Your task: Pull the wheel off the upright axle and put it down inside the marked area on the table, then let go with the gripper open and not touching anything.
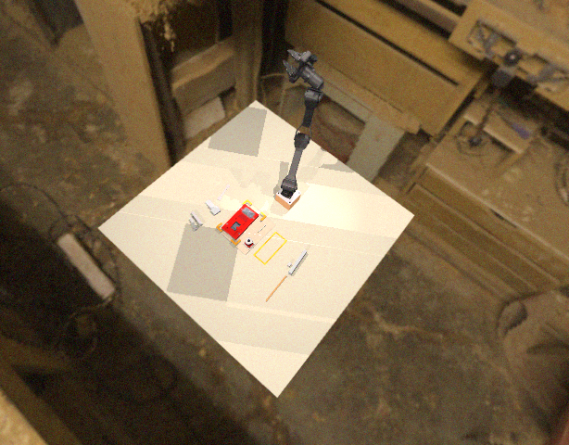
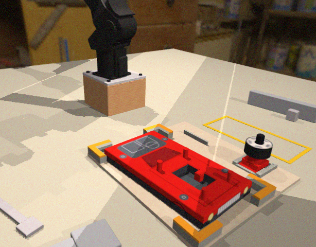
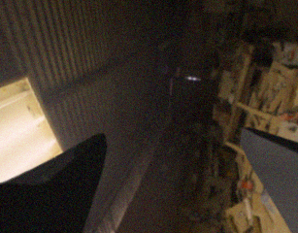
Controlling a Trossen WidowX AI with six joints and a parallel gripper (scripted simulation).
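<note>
Now: the wheel 68 cm below my gripper tip, 63 cm ahead of it and 19 cm to the left of it. Round my gripper tip: black axle 69 cm below, 63 cm ahead, 19 cm to the left.
</note>
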